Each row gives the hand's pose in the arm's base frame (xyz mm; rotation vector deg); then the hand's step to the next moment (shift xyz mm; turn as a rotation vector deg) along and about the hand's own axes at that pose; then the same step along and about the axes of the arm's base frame.
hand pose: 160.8 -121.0 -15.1 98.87 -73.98 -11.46
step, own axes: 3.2 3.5 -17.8 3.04 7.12 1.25
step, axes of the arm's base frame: 9.9 7.6 13.5 -4.18 -3.24 5.79
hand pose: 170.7 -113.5 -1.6 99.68 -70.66 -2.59
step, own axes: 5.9 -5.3 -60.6 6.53 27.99 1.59
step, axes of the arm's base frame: 37.9 36.4 31.2 -17.37 -6.48 22.02
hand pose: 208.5 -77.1 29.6 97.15 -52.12 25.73
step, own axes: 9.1 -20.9 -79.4 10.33 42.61 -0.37
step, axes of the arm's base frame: 33.6 73.2 18.5 -25.78 -7.39 34.69
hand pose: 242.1 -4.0 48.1 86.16 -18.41 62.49
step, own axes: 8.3 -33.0 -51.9 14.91 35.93 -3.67
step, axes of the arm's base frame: 5.4 58.1 -21.1 -19.98 -0.94 33.57
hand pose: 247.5 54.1 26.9 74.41 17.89 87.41
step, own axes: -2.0 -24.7 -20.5 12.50 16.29 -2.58
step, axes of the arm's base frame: -4.2 16.8 -27.1 -8.96 4.64 18.07
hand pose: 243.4 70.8 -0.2 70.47 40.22 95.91
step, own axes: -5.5 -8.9 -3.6 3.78 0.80 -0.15
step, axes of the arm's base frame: 0.1 -1.0 -11.0 -0.73 3.09 2.20
